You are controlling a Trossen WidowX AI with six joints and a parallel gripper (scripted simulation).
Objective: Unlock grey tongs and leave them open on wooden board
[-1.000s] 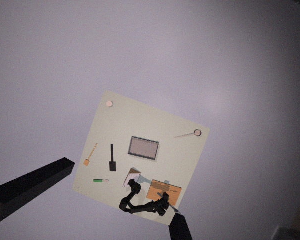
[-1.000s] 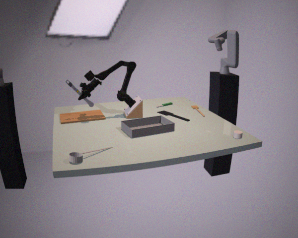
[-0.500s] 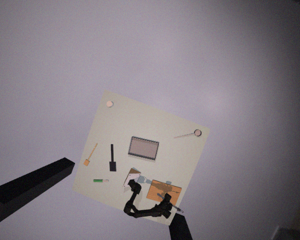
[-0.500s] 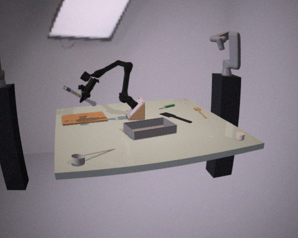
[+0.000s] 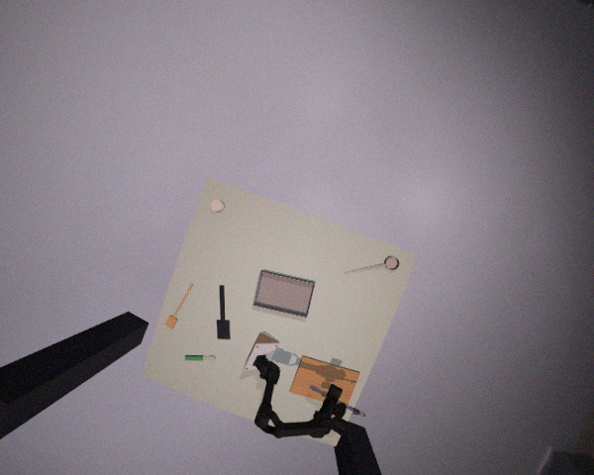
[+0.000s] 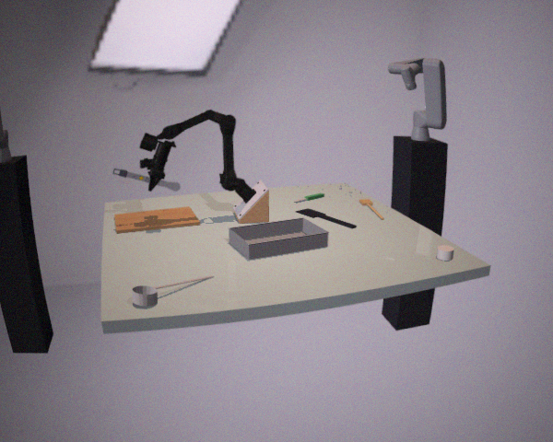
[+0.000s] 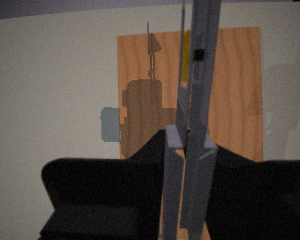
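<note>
The wooden board lies 14 cm below my gripper tip, 4 cm behind it and 1 cm to the left of it. Also, from my gripper tip: black spatula (72 cm to the left, 14 cm below, 7 cm ahead); then green-handled tool (74 cm to the left, 23 cm behind, 14 cm below); then roasting tin (46 cm to the left, 35 cm ahead, 12 cm below).
</note>
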